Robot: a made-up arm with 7 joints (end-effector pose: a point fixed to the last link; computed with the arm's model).
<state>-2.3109 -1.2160 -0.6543 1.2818 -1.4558 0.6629 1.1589</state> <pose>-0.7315 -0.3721 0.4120 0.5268 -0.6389 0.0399 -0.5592</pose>
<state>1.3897 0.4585 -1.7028 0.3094 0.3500 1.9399 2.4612</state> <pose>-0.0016 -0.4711 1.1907 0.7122 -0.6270 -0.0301 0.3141</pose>
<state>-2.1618 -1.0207 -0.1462 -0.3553 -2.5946 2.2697 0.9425</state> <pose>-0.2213 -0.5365 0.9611 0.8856 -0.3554 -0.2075 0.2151</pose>
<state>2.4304 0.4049 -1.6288 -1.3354 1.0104 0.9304 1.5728</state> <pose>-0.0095 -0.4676 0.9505 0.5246 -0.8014 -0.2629 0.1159</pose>
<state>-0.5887 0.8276 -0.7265 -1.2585 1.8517 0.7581 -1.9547</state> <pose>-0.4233 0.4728 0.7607 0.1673 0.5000 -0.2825 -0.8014</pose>
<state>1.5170 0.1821 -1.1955 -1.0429 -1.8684 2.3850 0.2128</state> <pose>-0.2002 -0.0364 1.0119 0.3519 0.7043 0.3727 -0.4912</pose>
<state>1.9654 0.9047 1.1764 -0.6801 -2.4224 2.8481 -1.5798</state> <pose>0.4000 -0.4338 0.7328 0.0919 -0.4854 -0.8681 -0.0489</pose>
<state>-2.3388 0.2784 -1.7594 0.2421 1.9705 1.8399 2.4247</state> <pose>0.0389 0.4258 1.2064 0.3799 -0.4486 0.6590 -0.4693</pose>
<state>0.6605 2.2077 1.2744 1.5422 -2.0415 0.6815 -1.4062</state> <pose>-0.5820 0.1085 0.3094 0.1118 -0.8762 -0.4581 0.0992</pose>
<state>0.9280 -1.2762 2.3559 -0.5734 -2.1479 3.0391 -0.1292</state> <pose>0.5803 0.2349 0.7014 0.4638 -0.3062 0.8134 -0.1718</pose>
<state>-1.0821 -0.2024 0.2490 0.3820 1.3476 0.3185 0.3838</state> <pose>0.1997 -0.4298 1.3387 0.0464 -0.5834 0.7690 0.2572</pose>
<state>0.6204 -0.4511 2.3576 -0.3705 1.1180 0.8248 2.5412</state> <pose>0.5235 0.2327 1.2639 0.4751 -0.1242 0.8564 -0.1594</pose>
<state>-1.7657 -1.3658 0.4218 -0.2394 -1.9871 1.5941 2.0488</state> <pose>-0.0484 -0.7204 0.9340 0.0591 0.4806 0.8702 -0.0909</pose>
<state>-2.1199 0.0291 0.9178 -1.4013 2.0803 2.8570 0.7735</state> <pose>-0.1193 0.2033 1.0541 0.5502 -0.8158 -0.1697 -0.0535</pose>
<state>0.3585 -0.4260 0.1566 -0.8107 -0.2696 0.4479 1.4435</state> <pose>0.0196 -0.2448 1.3380 0.3989 -0.5915 0.5794 0.3940</pose>
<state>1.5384 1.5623 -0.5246 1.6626 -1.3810 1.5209 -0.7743</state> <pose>0.2377 -0.5128 1.0575 0.1476 -0.0805 0.8267 -0.5369</pose>
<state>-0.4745 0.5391 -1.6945 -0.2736 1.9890 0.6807 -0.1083</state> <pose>-0.3794 0.1198 1.3143 0.1727 -0.1092 0.8110 -0.5482</pose>
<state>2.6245 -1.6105 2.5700 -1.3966 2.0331 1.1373 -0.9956</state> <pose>-0.3199 0.4785 0.2398 0.2695 0.2393 -0.4072 -0.8392</pose>
